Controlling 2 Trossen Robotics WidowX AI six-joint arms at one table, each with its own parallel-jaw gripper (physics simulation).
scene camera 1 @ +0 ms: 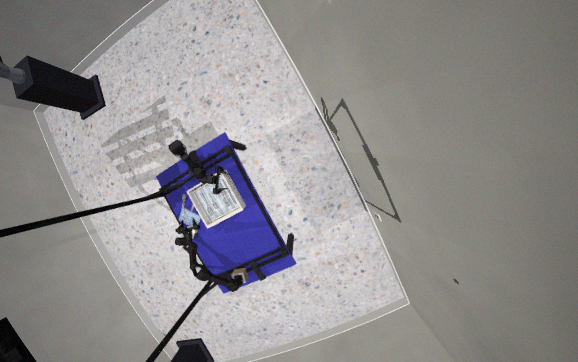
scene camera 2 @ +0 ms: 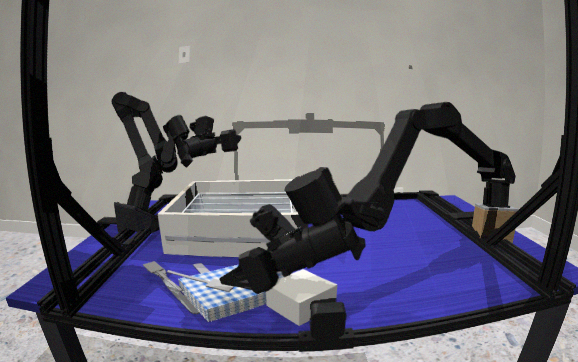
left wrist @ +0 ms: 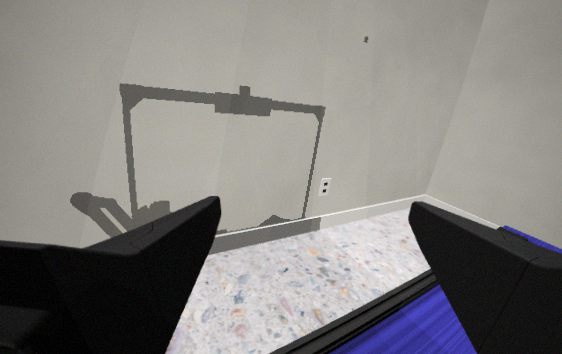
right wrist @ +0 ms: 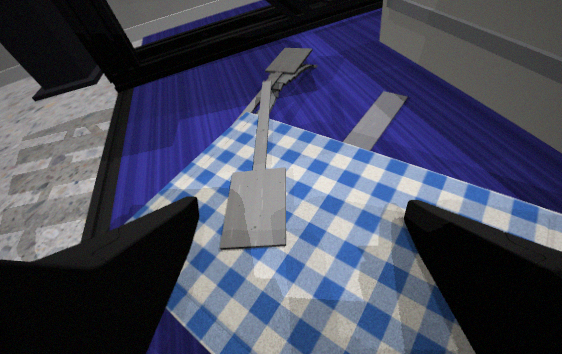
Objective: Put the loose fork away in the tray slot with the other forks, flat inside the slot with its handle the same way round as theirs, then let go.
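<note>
The loose fork seems to be the piece with curved tines in the right wrist view, on the blue table beyond the cloth. It lies partly under a flat-headed utensil; its handle is hard to separate from the others. The tray has pale walls and divided slots; the forks inside cannot be told apart. My right gripper is open and empty, low over the checked cloth. My left gripper is open and empty, above the tray.
A blue-and-white checked cloth carries another flat-headed utensil. A plain metal strip lies between cloth and tray. A white block stands beside the cloth. Black frame posts rise at the table edges.
</note>
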